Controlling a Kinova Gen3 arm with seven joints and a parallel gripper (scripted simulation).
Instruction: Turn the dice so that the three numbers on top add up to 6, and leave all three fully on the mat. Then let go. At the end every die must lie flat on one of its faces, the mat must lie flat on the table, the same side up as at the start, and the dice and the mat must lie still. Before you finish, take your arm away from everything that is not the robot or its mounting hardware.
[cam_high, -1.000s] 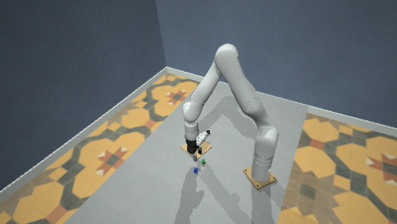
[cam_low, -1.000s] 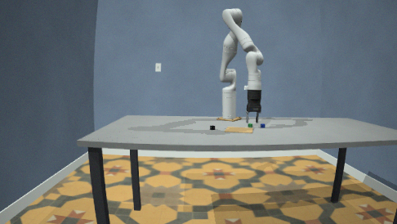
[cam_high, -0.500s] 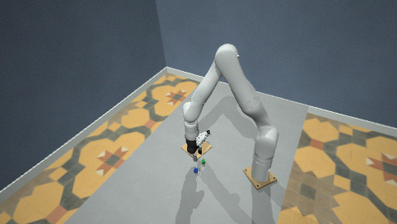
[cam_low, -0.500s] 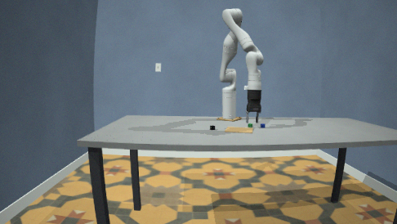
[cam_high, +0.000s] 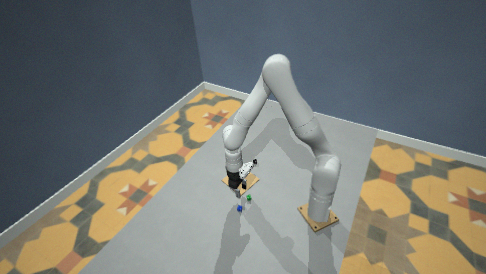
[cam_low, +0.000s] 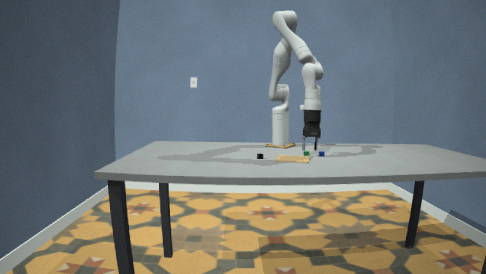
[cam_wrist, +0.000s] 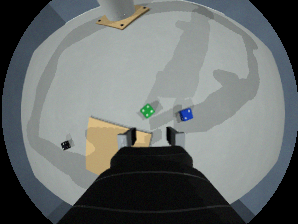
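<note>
Right now the green die is 4 cm behind my hand and 4 cm below it. Round my hand: black die 2 cm ahead, 23 cm to the right, 4 cm below; then blue die 2 cm behind, 7 cm to the left, 4 cm below; then tan mat 5 cm ahead, 9 cm to the right, 5 cm below.
</note>
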